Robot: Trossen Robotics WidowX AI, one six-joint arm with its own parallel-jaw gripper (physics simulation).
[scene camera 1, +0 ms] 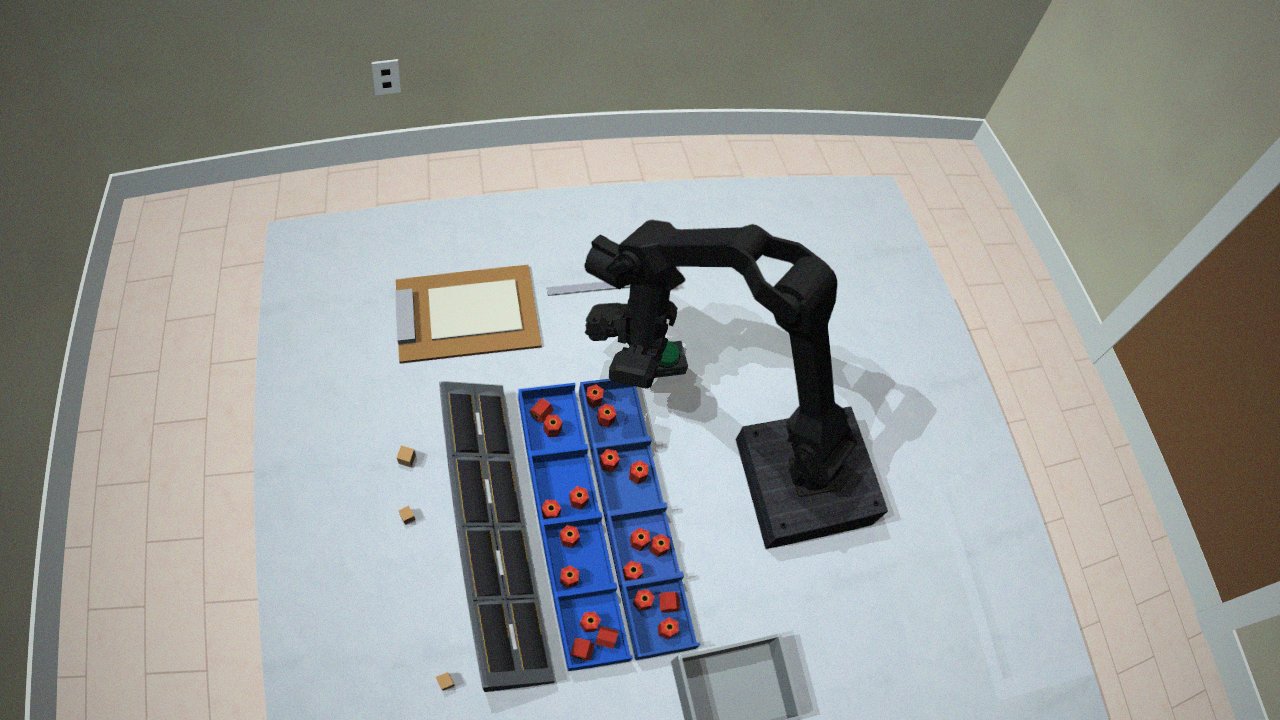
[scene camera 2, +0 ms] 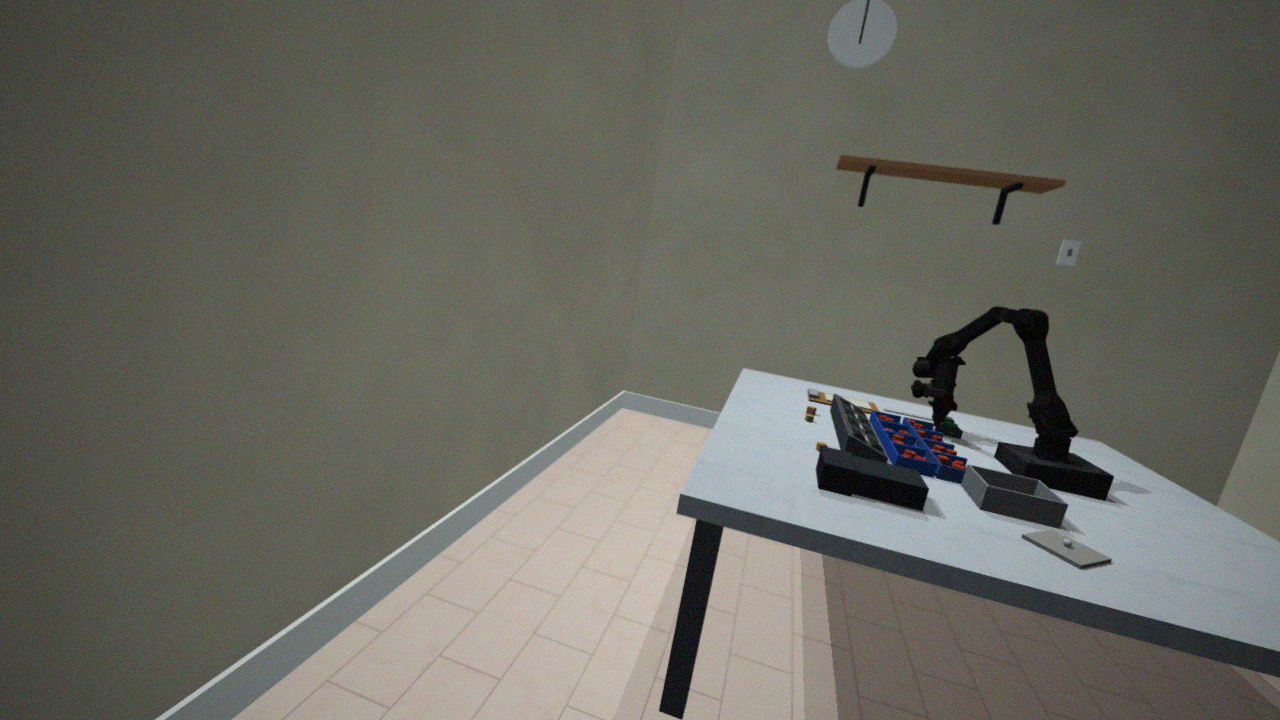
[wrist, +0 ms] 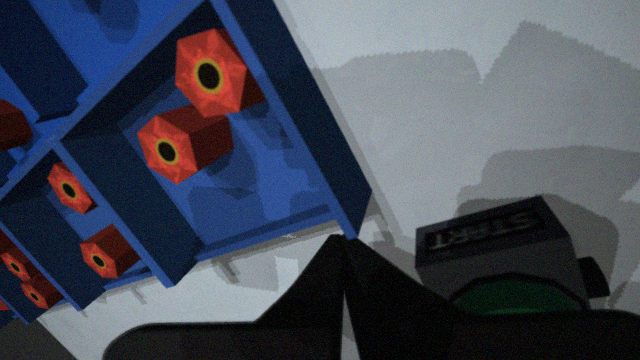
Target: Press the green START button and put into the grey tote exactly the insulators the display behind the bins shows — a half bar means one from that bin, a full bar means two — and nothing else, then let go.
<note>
I see my gripper, a green START button, a dark display and a grey tote.
My gripper also shows in the wrist view.
</note>
